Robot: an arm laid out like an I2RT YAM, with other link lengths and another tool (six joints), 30 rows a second.
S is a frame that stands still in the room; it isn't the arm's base.
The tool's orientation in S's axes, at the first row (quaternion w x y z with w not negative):
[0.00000 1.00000 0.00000 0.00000]
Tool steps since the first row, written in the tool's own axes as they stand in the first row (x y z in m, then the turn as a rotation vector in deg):
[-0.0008 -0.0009 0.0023 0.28 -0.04 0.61]
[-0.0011 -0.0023 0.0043 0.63 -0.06 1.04]
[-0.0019 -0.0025 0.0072 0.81 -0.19 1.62]
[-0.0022 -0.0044 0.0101 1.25 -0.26 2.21]
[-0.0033 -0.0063 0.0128 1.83 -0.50 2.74]
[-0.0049 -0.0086 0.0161 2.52 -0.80 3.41]
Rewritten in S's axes. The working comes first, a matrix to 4 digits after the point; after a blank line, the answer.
The tool's axes in the first row as the columns of a matrix, in S's axes (used below as rounded here):
[1.0000 0.0000 0.0000]
[0.0000 -1.0000 0.0000]
[0.0000 0.0000 -1.0000]

[-0.0008 0.0009 -0.0023 0.28 0.04 -0.61]
[-0.0011 0.0023 -0.0043 0.63 0.06 -1.04]
[-0.0019 0.0025 -0.0072 0.81 0.19 -1.62]
[-0.0022 0.0044 -0.0101 1.25 0.26 -2.21]
[-0.0033 0.0063 -0.0128 1.83 0.50 -2.74]
[-0.0049 0.0086 -0.0161 2.52 0.80 -3.41]

